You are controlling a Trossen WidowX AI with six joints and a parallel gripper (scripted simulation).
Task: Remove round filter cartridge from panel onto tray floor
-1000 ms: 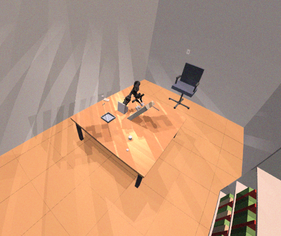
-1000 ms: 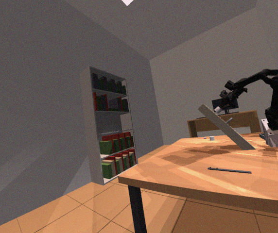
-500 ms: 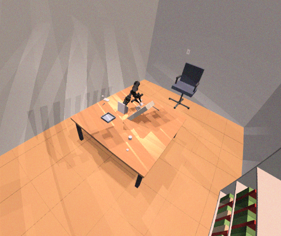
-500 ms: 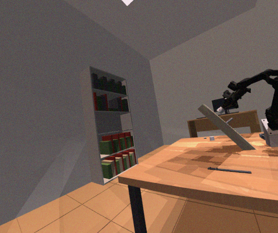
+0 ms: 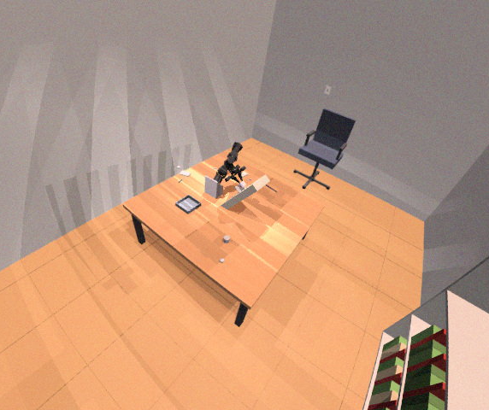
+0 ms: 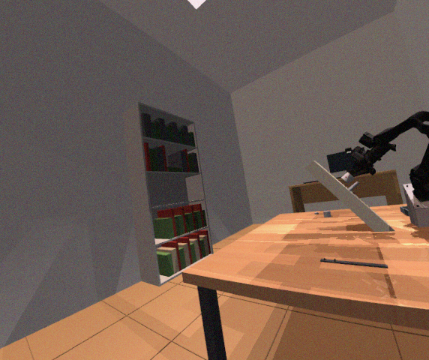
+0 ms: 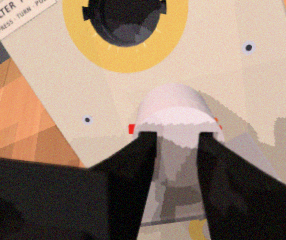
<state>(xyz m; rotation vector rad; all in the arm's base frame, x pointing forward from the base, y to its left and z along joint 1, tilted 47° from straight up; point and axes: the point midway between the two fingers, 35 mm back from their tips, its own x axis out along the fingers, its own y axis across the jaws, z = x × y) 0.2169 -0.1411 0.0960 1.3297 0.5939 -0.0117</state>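
Right now the round filter cartridge is 10 mm below my gripper tip and 10 mm ahead of it. Round my gripper tip: dark-rimmed tray 330 mm behind, 250 mm to the right, 250 mm below.
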